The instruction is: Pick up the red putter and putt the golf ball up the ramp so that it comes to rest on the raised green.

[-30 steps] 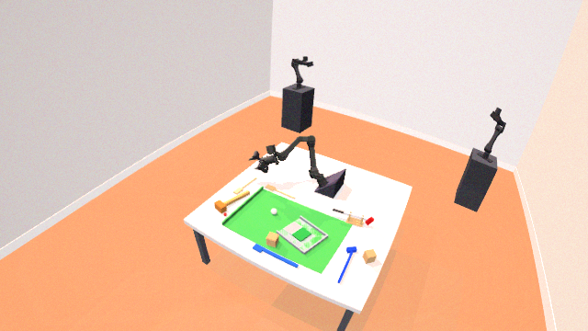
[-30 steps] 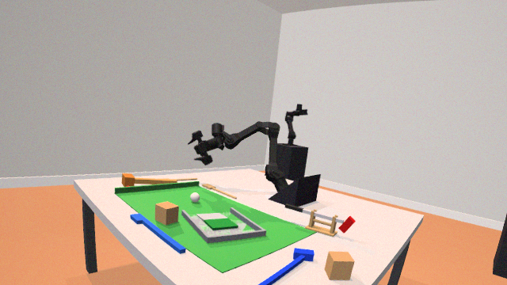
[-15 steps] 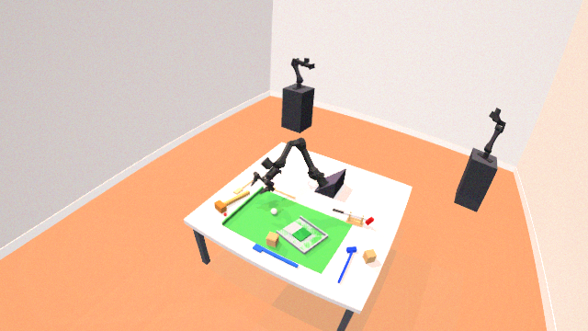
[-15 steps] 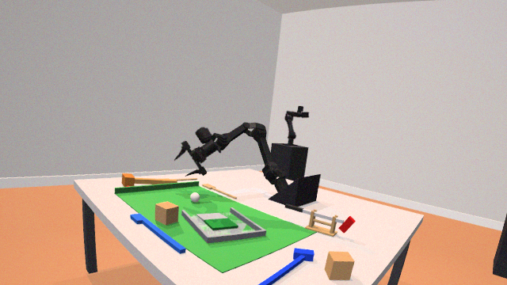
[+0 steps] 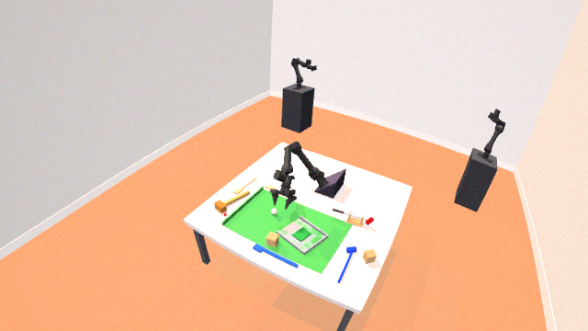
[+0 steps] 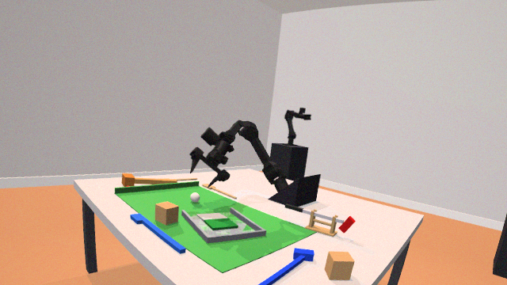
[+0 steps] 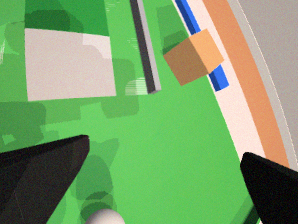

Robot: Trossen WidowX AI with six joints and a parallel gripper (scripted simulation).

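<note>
Right now the red putter is 40 cm to the left of my gripper tip, 29 cm behind it and 6 cm below it. The rest, counted from my gripper tip: white golf ball (10 cm below, 7 cm to the right, 3 cm behind); grey frame (21 cm to the left, 12 cm below, 2 cm ahead); wooden rack (42 cm to the left, 29 cm behind, 9 cm below).
</note>
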